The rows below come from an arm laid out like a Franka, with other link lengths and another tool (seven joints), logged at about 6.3 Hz.
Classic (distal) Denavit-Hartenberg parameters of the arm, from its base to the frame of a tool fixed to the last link. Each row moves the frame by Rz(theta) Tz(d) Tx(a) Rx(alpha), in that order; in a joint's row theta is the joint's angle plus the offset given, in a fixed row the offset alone. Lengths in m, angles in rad.
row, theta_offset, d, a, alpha
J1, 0, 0.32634, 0, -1.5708
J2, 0, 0, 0, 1.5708
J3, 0, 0.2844, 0.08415, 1.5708
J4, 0, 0, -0.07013, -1.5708
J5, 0, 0.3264, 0, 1.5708
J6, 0, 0, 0.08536, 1.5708
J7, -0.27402, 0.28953, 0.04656, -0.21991
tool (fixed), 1.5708, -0.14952, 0, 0
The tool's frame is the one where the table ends.
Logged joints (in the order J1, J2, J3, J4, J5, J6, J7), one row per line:
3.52 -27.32 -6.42 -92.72 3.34 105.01 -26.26
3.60 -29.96 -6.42 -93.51 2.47 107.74 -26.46
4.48 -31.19 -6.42 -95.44 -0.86 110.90 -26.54
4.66 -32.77 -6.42 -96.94 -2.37 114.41 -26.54
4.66 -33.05 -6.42 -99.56 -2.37 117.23 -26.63
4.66 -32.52 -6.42 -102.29 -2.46 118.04 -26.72
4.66 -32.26 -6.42 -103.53 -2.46 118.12 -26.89
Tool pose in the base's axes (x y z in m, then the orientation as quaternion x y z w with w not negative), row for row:
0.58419 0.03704 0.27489 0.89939 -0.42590 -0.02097 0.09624
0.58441 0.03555 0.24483 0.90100 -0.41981 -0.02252 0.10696
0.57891 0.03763 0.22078 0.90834 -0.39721 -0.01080 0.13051
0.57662 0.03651 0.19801 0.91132 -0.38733 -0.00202 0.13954
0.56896 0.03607 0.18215 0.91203 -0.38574 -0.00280 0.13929
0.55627 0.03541 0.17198 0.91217 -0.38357 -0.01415 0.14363
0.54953 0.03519 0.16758 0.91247 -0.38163 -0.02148 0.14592
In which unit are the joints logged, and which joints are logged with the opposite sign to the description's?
The joints are logged in degrees. Opposite sign: J2.
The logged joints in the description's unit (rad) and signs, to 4 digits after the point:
0.0614 0.4768 -0.1121 -1.6183 0.0583 1.8328 -0.4583
0.0628 0.5229 -0.1121 -1.6321 0.0431 1.8804 -0.4618
0.0782 0.5444 -0.1121 -1.6657 -0.0150 1.9356 -0.4632
0.0813 0.5719 -0.1121 -1.6919 -0.0414 1.9968 -0.4632
0.0813 0.5768 -0.1121 -1.7376 -0.0414 2.0460 -0.4648
0.0813 0.5676 -0.1121 -1.7853 -0.0429 2.0602 -0.4664
0.0813 0.5630 -0.1121 -1.8069 -0.0429 2.0616 -0.4693

